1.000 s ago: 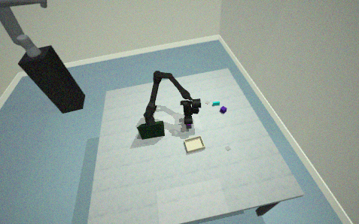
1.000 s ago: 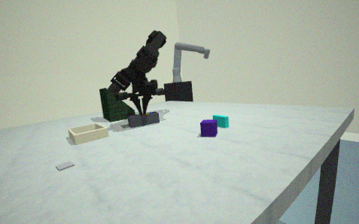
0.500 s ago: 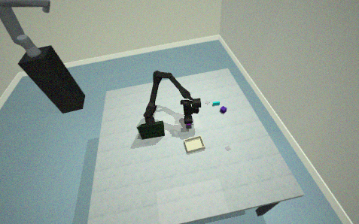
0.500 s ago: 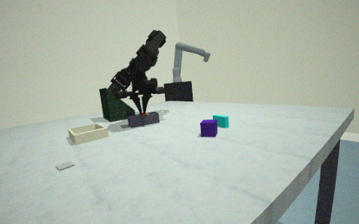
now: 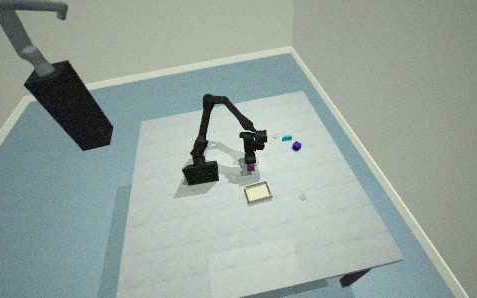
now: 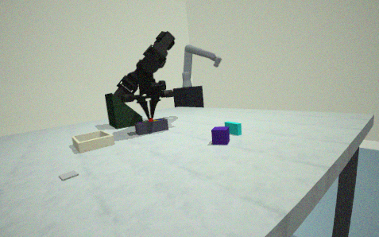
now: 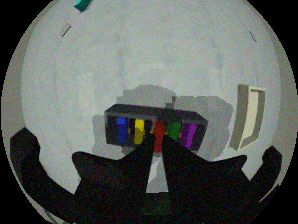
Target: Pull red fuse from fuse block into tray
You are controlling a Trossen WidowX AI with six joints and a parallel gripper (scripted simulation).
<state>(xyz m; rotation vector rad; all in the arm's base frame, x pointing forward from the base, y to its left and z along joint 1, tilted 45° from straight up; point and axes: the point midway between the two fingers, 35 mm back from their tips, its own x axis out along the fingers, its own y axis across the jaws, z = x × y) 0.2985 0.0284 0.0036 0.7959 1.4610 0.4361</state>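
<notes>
The beige tray is 10 mm behind my gripper tip, 210 mm to the right of it and 40 mm below it. Also, from my gripper tip: purple cube 310 mm ahead, 30 mm to the left, 30 mm below; teal block 280 mm ahead, 120 mm to the left, 30 mm below; red fuse 10 mm below.
</notes>
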